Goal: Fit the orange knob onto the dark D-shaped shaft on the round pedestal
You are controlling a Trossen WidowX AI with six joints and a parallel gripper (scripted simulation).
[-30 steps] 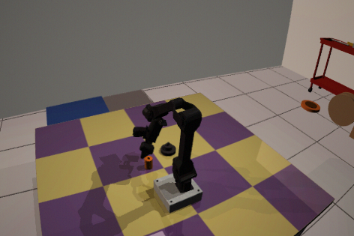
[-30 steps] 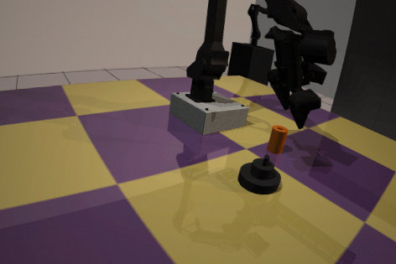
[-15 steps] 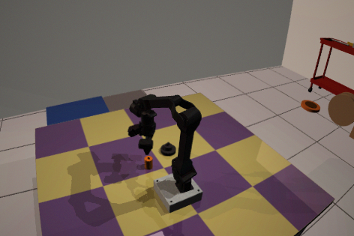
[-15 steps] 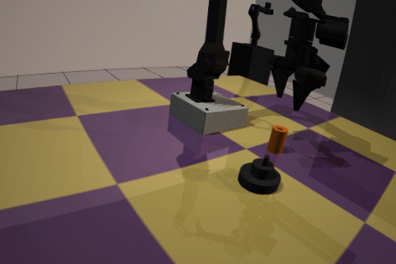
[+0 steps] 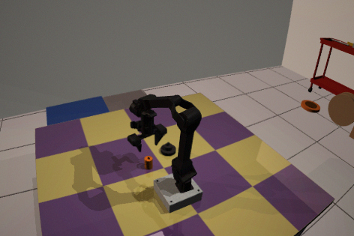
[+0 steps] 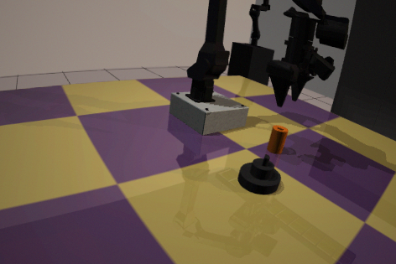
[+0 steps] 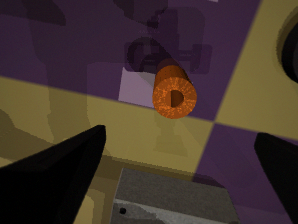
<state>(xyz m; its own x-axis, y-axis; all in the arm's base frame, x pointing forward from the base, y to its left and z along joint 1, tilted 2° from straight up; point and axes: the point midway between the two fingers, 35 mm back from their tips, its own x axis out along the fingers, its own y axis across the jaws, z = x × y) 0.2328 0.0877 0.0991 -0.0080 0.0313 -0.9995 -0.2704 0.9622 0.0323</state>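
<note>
Right now the orange knob is 100 mm below my gripper tip. The rest, counted from my gripper tip: dark round pedestal: 90 mm ahead, 140 mm to the right, 90 mm below.
</note>
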